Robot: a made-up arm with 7 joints.
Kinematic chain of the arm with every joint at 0, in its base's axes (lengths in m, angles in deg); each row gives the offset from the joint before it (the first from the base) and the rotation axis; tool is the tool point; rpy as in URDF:
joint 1: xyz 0 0 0.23 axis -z
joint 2: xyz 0 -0.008 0.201 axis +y
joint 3: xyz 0 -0.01 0.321 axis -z
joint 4: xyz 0 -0.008 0.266 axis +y
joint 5: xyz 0 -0.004 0.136 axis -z
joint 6: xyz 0 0 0.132 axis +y
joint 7: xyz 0 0 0.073 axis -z
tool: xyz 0 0 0 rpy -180 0 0
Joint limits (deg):
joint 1: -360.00..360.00
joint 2: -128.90..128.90
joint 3: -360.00..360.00
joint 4: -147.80..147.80
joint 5: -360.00..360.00
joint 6: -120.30..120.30
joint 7: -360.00..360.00
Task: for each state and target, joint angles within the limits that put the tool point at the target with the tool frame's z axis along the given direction. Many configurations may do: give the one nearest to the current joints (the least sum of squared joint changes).
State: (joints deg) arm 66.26 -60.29 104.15 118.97 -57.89 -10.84 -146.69
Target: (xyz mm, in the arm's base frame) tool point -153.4 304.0 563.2 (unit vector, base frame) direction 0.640 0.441 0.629
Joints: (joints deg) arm 98.90 -54.87 99.67 147.63 -56.91 -7.48 -146.69
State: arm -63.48 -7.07 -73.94 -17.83 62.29 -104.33 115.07
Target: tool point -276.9 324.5 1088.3 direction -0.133 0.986 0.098
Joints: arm -112.89 31.64 -70.74 31.39 110.37 -120.30 115.07
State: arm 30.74 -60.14 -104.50 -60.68 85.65 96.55 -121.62
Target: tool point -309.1 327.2 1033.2 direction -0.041 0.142 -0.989
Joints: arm 80.97 -45.64 -112.56 -77.73 55.91 65.68 -121.62
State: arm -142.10 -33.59 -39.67 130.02 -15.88 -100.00 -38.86
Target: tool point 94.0 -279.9 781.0 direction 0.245 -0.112 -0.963
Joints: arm -132.44 -62.89 -51.74 139.28 -46.54 -73.70 -38.86
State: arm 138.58 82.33 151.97 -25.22 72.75 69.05 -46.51
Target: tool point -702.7 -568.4 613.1 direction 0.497 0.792 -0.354
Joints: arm 142.79 78.18 156.01 -5.62 73.52 22.68 -46.51
